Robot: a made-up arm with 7 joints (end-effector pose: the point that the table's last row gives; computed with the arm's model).
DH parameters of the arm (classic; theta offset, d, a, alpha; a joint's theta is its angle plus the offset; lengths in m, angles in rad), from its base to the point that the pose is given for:
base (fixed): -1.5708 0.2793 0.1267 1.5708
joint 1: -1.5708 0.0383 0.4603 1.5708
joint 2: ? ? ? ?
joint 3: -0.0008 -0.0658 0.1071 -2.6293
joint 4: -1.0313 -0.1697 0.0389 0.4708
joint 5: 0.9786 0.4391 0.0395 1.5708
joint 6: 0 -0.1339 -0.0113 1.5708
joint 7: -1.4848 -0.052 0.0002 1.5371
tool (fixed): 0.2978 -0.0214 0 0
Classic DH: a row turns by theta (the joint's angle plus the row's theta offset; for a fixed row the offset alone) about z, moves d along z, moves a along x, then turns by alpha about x.
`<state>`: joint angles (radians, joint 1 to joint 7).
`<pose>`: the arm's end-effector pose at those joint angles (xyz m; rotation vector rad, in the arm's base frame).
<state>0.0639 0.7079 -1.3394 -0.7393 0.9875 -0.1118 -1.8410</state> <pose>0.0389 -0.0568 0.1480 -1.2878 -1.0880 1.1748</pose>
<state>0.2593 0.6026 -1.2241 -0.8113 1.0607 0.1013 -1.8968</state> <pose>0.0324 -0.0849 0.1303 -1.5441 -0.8455 1.4639</pose>
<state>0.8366 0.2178 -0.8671 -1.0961 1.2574 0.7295 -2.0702</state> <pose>-0.0126 -0.2463 0.1335 -2.0264 0.2044 1.9739</pose>
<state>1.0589 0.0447 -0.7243 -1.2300 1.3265 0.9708 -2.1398</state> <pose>-0.0429 -0.3263 0.1762 -2.0871 0.6433 1.9965</pose>
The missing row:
joint 2: 1.1716 0.2551 0.0714 0.8025
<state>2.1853 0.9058 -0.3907 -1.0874 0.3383 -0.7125 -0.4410</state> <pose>-0.0124 -0.2372 0.3635 1.8132 0.1722 2.2473</pose>
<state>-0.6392 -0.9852 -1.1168 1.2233 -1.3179 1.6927 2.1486</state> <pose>-0.2083 0.3361 -0.3130 -1.8099 -1.9040 1.6121</pose>
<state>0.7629 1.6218 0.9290 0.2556 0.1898 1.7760 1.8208</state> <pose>0.1760 -0.3515 -0.1595 0.7329 0.2550 -0.4651</pose>
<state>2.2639 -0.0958 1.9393 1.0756 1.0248 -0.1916 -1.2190</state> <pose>0.1622 -0.3967 0.4423 -2.7578 1.1000 0.1077</pose>
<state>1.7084 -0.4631 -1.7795 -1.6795 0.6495 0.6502 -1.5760</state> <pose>-0.1781 -0.3877 0.4132 2.6983 0.2485 -1.0098</pose>
